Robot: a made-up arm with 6 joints. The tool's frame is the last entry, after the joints.
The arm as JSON. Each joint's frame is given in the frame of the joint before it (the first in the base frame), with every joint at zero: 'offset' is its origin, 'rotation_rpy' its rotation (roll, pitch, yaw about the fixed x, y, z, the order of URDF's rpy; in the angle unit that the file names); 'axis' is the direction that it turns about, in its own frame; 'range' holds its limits. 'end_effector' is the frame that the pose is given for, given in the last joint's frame.
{
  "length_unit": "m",
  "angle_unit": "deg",
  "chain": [
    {
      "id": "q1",
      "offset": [
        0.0,
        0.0,
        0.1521
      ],
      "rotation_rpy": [
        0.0,
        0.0,
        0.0
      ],
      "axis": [
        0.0,
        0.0,
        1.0
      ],
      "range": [
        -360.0,
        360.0
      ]
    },
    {
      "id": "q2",
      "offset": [
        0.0,
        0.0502,
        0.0
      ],
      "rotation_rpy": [
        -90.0,
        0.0,
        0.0
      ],
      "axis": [
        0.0,
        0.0,
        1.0
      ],
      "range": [
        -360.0,
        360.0
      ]
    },
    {
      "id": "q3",
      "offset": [
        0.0,
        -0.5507,
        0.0
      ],
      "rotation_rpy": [
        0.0,
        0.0,
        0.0
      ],
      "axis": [
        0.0,
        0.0,
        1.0
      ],
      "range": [
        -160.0,
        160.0
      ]
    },
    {
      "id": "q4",
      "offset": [
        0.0,
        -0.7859,
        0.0
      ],
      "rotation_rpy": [
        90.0,
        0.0,
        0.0
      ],
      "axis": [
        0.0,
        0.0,
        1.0
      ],
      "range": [
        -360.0,
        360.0
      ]
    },
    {
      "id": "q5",
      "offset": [
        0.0,
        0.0,
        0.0
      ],
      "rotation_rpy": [
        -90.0,
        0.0,
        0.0
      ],
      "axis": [
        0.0,
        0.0,
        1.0
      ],
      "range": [
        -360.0,
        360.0
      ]
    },
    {
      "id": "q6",
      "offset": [
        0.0,
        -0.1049,
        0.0
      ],
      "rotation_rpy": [
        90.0,
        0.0,
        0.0
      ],
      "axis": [
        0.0,
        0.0,
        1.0
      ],
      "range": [
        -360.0,
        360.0
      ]
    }
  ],
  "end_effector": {
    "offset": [
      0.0,
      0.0,
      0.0
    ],
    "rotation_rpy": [
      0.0,
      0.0,
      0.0
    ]
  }
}
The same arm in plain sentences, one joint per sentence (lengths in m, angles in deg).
The arm has six revolute joints in a row. What follows holds with every joint at zero, and every direction is one of the base frame's.
The first joint sits 0.1521 m along +z from the base frame's origin and turns about +z, from -360 to 360 deg.
The second joint sits 0.0502 m along +y from the first joint and turns about +y, from -360 to 360 deg.
The third joint sits 0.5507 m along +z from the second joint and turns about +y, from -160 to 160 deg.
The fourth joint sits 0.7859 m along +z from the third joint and turns about +z, from -360 to 360 deg.
The fifth joint sits at the same point as the fourth joint and turns about +y, from -360 to 360 deg.
The sixth joint sits 0.1049 m along +z from the fifth joint and turns about +z, from -360 to 360 deg.
The tool frame, which is the frame that the pose is given for, sits at the same point as the sixth joint; its axes are parallel to the base frame's.

